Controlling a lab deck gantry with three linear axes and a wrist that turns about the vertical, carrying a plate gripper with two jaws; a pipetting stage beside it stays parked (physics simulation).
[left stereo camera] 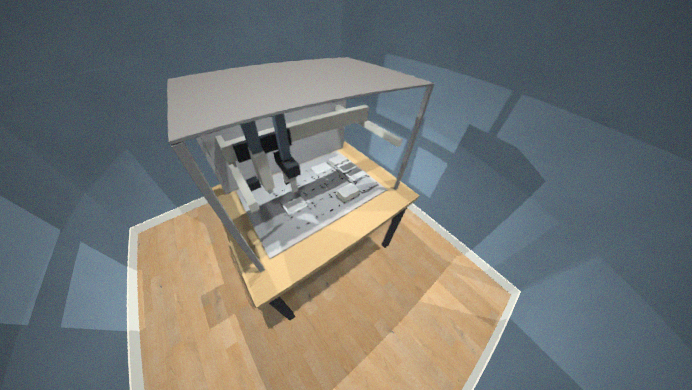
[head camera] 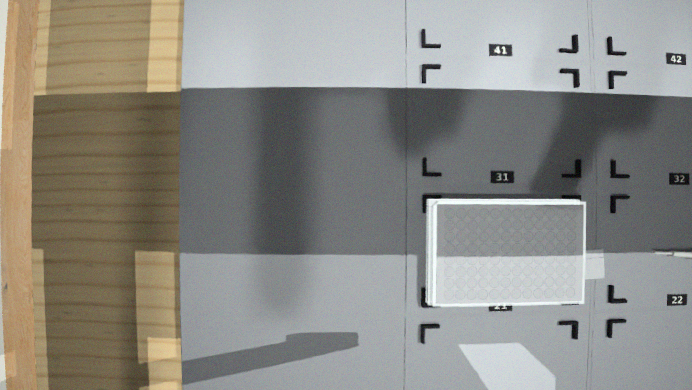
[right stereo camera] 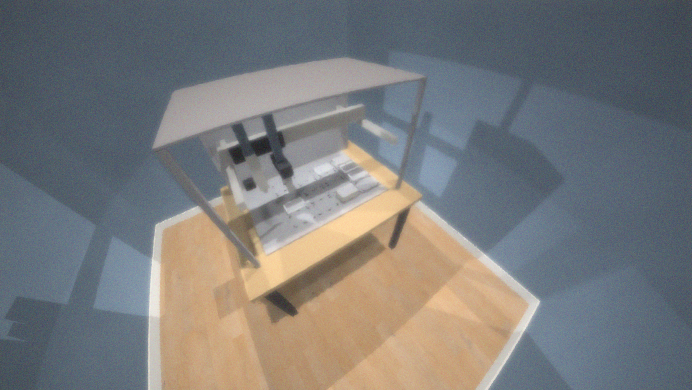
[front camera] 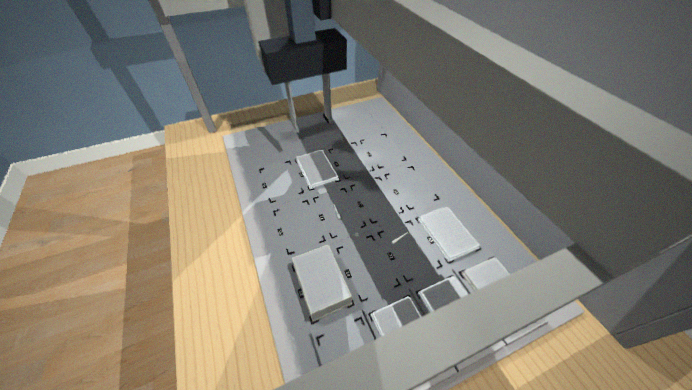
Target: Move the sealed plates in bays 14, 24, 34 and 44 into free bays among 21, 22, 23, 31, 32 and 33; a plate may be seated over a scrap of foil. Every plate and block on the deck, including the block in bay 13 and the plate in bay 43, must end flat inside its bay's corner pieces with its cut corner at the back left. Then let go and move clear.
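Frame: origin at the robot's base, x ahead, y left, z up, level; centimetres.
Where they show: gripper, fingertip midpoint: [left stereo camera: 291,187] [right stereo camera: 289,187] [front camera: 311,123]; robot's base at its link origin: [left stereo camera: 298,228] [right stereo camera: 295,227] [front camera: 260,170].
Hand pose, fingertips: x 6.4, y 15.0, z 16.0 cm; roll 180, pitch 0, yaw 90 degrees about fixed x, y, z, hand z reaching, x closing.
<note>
Things, the pixels of their centre, and the offset from my fingertips. "spot": a spot on its surface instead.
- clear plate at the middle of its body: [head camera: 506,252] [front camera: 316,168] [left stereo camera: 295,205] [right stereo camera: 294,205] dx +0.0, dy +0.0, dz -15.3 cm
- bay 24 at a spot on its surface: [front camera: 395,316] spot: dx +45.3, dy -0.4, dz -13.1 cm
- bay 34 at a spot on its surface: [front camera: 442,294] spot: dx +45.3, dy +10.2, dz -13.1 cm
- bay 44 at a spot on its surface: [front camera: 485,273] spot: dx +45.2, dy +21.0, dz -13.1 cm
- Bay 14 at a spot on its surface: [front camera: 352,332] spot: dx +44.3, dy -8.8, dz -14.6 cm
- tall block at the middle of its body: [front camera: 321,280] [right stereo camera: 347,192] [left stereo camera: 347,192] dx +32.8, dy -10.7, dz -13.9 cm
- foil scrap at the middle of its body: [head camera: 594,264] dx +8.2, dy -1.3, dz -16.0 cm
My gripper [front camera: 311,125] [left stereo camera: 294,185] [right stereo camera: 290,184] is open and empty, to the left of and above the plate in bay 21. That clear plate [front camera: 317,169] [head camera: 507,255] [left stereo camera: 295,206] [right stereo camera: 294,206] looks flat within its corner pieces, cut corner at back left. Sealed plates in bay 24 [front camera: 395,316], bay 34 [front camera: 442,294] and bay 44 [front camera: 485,273] are partly hidden by the beam. Bay 14 [front camera: 352,332] shows bare deck. The tall block [front camera: 322,282] [left stereo camera: 348,192] [right stereo camera: 346,192] stands in bay 13, and a plate [front camera: 449,233] [left stereo camera: 321,168] [right stereo camera: 324,169] lies in bay 43.
A foil scrap [head camera: 595,265] shows at the right edge of the bay 21 plate. Small pale slivers [front camera: 400,238] [front camera: 338,211] lie on the deck, one also in the head view [head camera: 675,253]. The pale pipetting stage [left stereo camera: 262,172] [right stereo camera: 257,174] hangs beside my gripper. A beam [front camera: 450,325] crosses the front view.
</note>
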